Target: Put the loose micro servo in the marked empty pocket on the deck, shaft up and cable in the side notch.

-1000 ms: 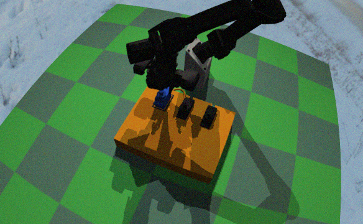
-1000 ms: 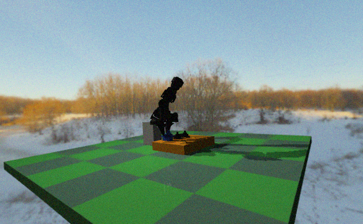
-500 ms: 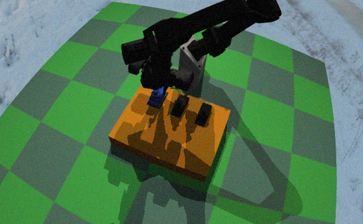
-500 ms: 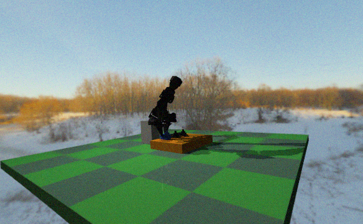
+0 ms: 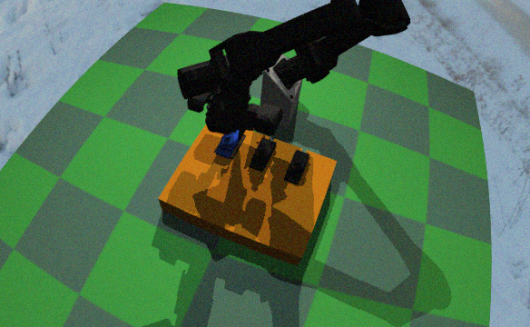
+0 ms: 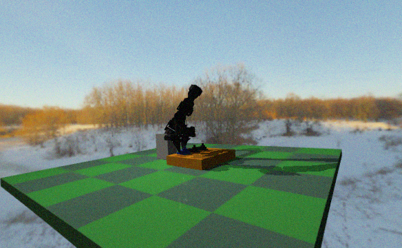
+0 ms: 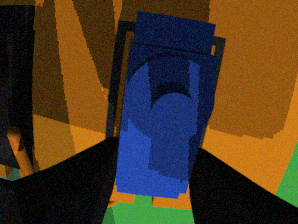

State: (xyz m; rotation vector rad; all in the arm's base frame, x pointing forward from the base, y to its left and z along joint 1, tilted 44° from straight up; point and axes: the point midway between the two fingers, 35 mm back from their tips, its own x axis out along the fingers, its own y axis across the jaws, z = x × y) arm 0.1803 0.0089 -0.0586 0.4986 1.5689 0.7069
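The orange deck lies 12 cm ahead of my gripper tip, 9 cm to the left of it and 3 cm below it.
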